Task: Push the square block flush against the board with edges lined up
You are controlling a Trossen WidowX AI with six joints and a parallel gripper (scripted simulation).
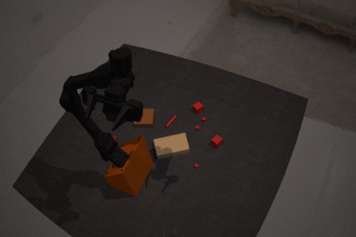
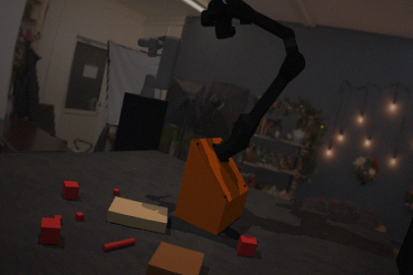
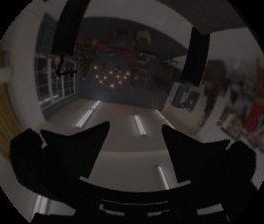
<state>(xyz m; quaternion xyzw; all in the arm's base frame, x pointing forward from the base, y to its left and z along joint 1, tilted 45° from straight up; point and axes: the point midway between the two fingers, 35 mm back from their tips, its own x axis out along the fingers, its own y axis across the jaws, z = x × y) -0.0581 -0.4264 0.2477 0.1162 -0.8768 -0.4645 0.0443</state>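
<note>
The thin red stick is 67 cm below my gripper tip, 52 cm ahead of it and 14 cm to the left of it. Round my gripper tip: board 66 cm below, 38 cm ahead, 7 cm to the left; square block 66 cm below, 48 cm ahead, 27 cm to the left.
</note>
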